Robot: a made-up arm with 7 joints. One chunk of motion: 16 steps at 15 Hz.
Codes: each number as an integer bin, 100 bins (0 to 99) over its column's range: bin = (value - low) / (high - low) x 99, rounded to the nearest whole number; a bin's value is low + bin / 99 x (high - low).
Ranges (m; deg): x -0.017..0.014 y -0.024..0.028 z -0.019..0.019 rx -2.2..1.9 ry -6.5..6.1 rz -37..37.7
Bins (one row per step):
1: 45 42 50 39 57 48
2: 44 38 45 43 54 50
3: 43 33 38 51 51 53
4: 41 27 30 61 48 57
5: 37 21 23 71 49 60
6: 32 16 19 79 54 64
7: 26 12 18 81 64 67
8: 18 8 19 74 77 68
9: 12 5 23 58 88 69
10: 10 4 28 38 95 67
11: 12 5 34 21 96 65
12: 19 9 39 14 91 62
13: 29 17 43 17 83 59
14: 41 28 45 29 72 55
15: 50 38 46 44 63 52
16: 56 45 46 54 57 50
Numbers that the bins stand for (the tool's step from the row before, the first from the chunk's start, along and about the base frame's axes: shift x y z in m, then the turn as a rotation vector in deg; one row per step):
1: -0.00291 -0.00194 0.00019 -0.585 0.755 -0.782
2: -0.00322 -0.00404 -0.00173 -0.419 0.373 0.727
3: -0.00354 -0.00667 -0.00441 -0.088 -0.009 2.991
4: -0.00416 -0.00982 -0.00748 0.326 -0.391 6.009
5: -0.00541 -0.01297 -0.01017 0.740 -0.264 8.273
6: -0.00698 -0.01560 -0.01171 1.072 0.373 11.291
7: -0.00886 -0.01770 -0.01209 1.155 1.645 13.555
8: -0.01136 -0.01980 -0.01171 0.865 3.300 14.309
9: -0.01324 -0.02137 -0.01017 0.202 4.700 15.064
10: -0.01387 -0.02190 -0.00825 -0.626 5.591 13.555
11: -0.01324 -0.02137 -0.00595 -1.330 5.718 12.045
12: -0.01105 -0.01927 -0.00403 -1.620 5.082 9.782
13: -0.00792 -0.01507 -0.00249 -1.496 4.064 7.518
14: -0.00416 -0.00929 -0.00173 -0.999 2.664 4.500
15: -0.00134 -0.00404 -0.00134 -0.378 1.518 2.236
16: 0.00054 -0.00036 -0.00134 0.036 0.755 0.727

